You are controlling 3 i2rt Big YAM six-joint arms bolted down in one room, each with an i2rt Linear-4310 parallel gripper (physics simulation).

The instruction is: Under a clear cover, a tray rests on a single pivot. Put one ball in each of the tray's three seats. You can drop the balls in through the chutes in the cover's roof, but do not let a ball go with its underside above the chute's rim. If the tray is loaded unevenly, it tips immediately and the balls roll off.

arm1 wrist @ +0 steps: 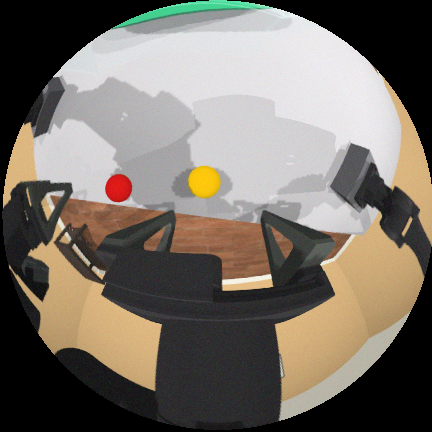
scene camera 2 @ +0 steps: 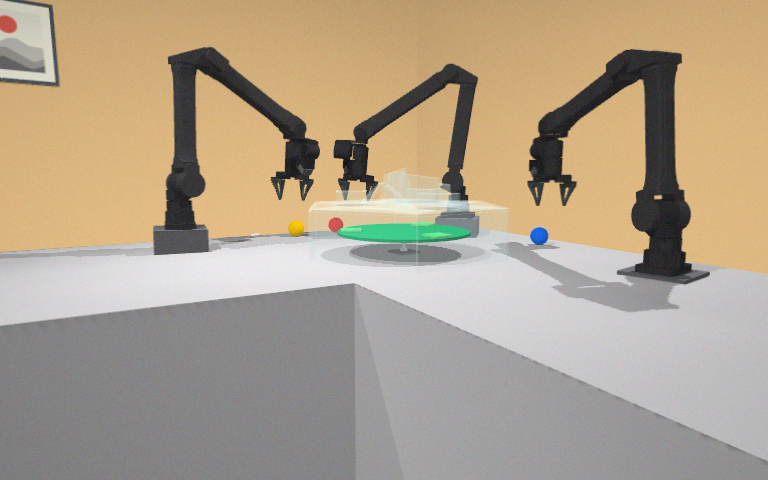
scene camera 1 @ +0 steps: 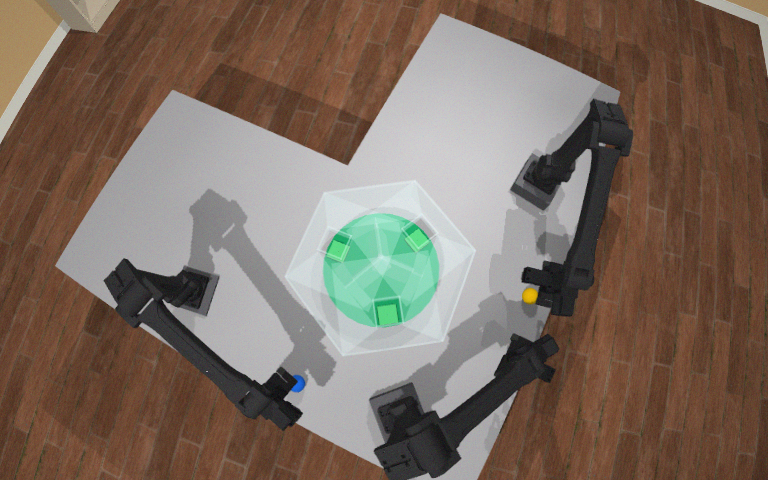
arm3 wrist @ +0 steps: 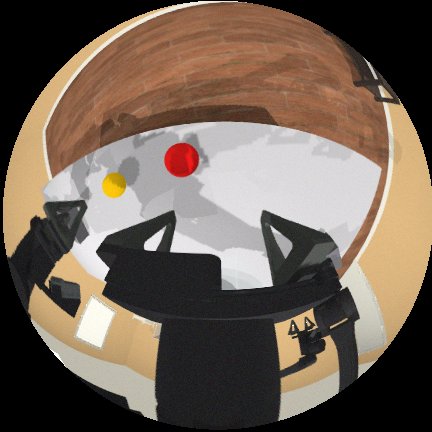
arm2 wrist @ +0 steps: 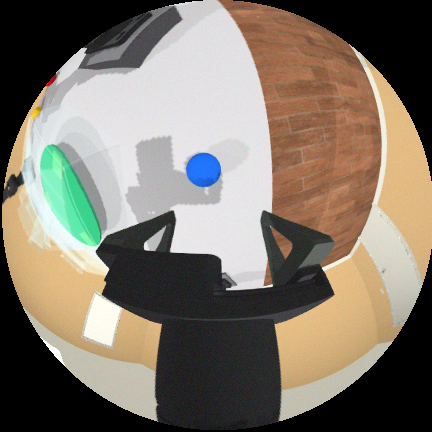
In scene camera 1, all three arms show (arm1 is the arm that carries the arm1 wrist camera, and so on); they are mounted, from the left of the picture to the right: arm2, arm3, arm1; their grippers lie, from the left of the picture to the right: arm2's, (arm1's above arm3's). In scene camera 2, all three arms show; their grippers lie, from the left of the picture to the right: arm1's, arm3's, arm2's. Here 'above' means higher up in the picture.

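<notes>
The blue ball (arm2 wrist: 203,170) (scene camera 1: 297,383) (scene camera 2: 539,236) lies on the table below arm2's open gripper (arm2 wrist: 218,212) (scene camera 2: 551,203). The yellow ball (arm1 wrist: 204,182) (arm3 wrist: 114,185) (scene camera 1: 529,295) (scene camera 2: 296,228) lies on the table below arm1's open gripper (arm1 wrist: 218,212) (scene camera 2: 291,199). The red ball (arm1 wrist: 118,188) (arm3 wrist: 181,160) (scene camera 2: 335,224) lies below arm3's open gripper (arm3 wrist: 218,212) (scene camera 2: 356,198); scene camera 1 does not show it. The green tray (scene camera 1: 339,288) (scene camera 2: 396,233) looks level under the clear cover (scene camera 1: 305,271) (scene camera 2: 492,226). Its seats (scene camera 1: 338,249) (scene camera 1: 417,238) (scene camera 1: 387,314) are empty.
The white table (scene camera 1: 481,73) (scene camera 2: 84,288) has a notch in its edge at the top in scene camera 1. The arm bases stand around the cover. Arm1's and arm3's grippers hang near each other by the table's right edge in scene camera 1.
</notes>
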